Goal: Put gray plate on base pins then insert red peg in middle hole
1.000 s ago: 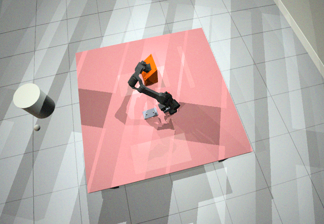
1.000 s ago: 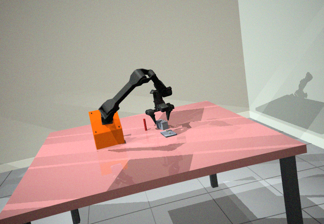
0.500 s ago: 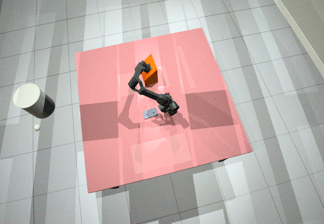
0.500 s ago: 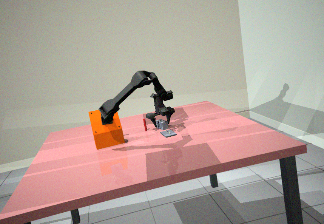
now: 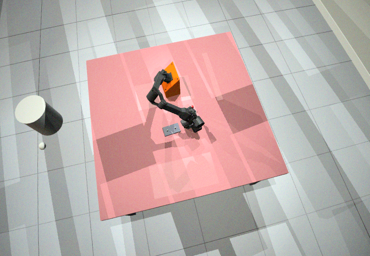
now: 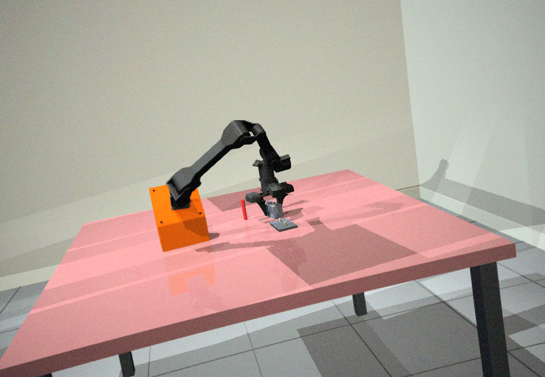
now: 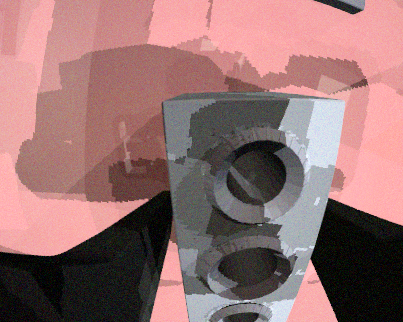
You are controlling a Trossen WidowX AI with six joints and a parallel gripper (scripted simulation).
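The red peg is 11 cm behind my gripper tip, 3 cm to the left of it and 3 cm above it. Also, from my gripper tip: gray plate 3 cm above.
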